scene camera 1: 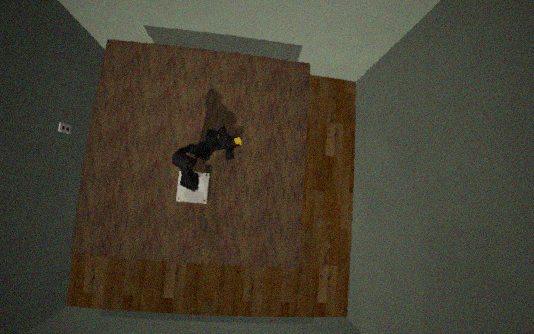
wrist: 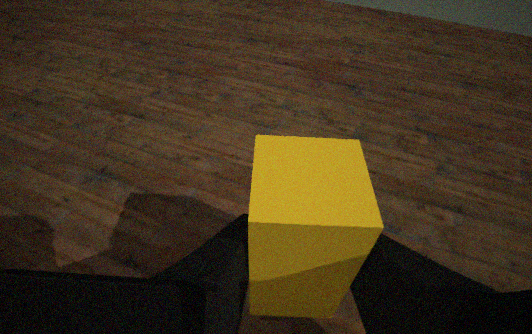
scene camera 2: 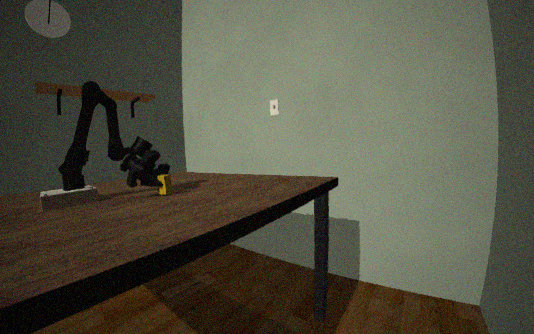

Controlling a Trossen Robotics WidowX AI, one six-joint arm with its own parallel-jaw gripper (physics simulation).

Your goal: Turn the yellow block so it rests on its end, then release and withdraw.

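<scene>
The yellow block [scene camera 1: 238,141] [scene camera 2: 165,185] [wrist: 312,182] is held upright, its long side close to vertical in the scene camera 2 view. Its lower end is at or very near the table top; whether it touches is too small to tell. My gripper [scene camera 1: 234,142] [scene camera 2: 160,183] [wrist: 297,228] is shut on the yellow block, with one dark finger on each side of it in the wrist view. The arm comes down to the block at a slant. The block's lower end is hidden in the wrist view.
The wooden table [scene camera 1: 150,230] [scene camera 2: 210,215] carries the arm's white base plate [scene camera 1: 200,196] [scene camera 2: 55,200]. The table's dark edge [scene camera 2: 220,235] runs across the front in the scene camera 2 view. A wall shelf [scene camera 2: 122,94] is behind the arm.
</scene>
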